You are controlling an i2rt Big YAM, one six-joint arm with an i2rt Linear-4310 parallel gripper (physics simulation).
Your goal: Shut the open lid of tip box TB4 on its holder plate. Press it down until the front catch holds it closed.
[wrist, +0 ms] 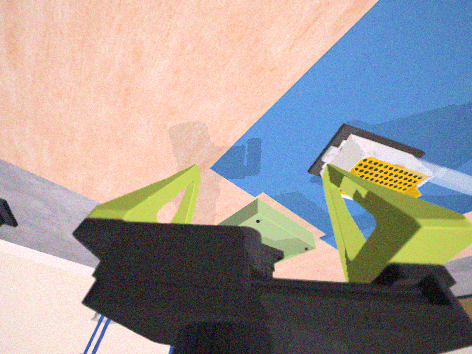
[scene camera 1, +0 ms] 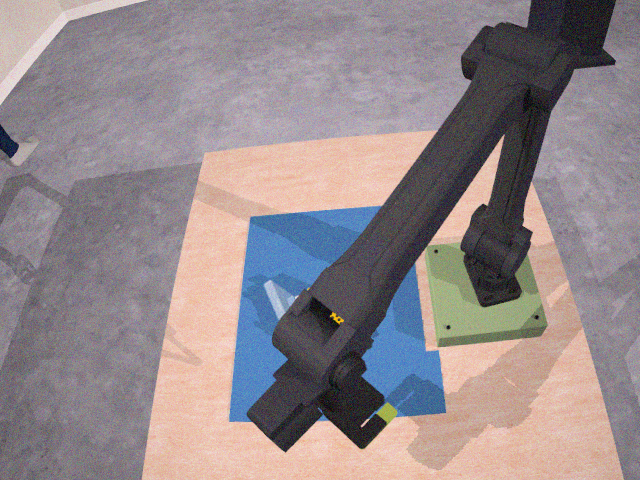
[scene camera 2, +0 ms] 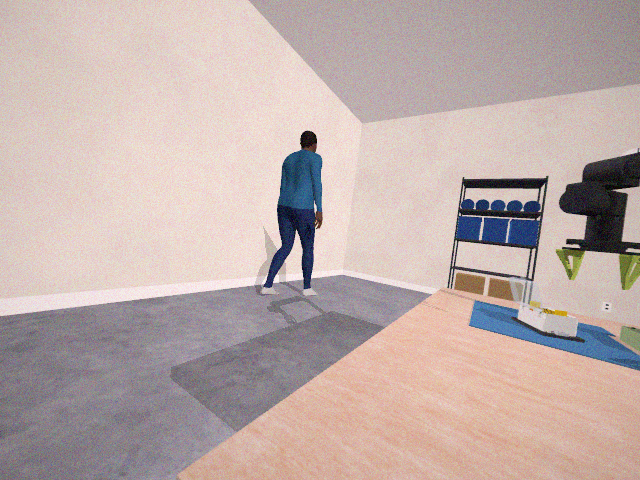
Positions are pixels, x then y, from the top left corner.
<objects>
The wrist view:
my gripper: 259, 170
tip box: 349, 145
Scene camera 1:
my gripper: 346, 408
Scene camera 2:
my gripper: 596, 284
tip box: 550, 325
</objects>
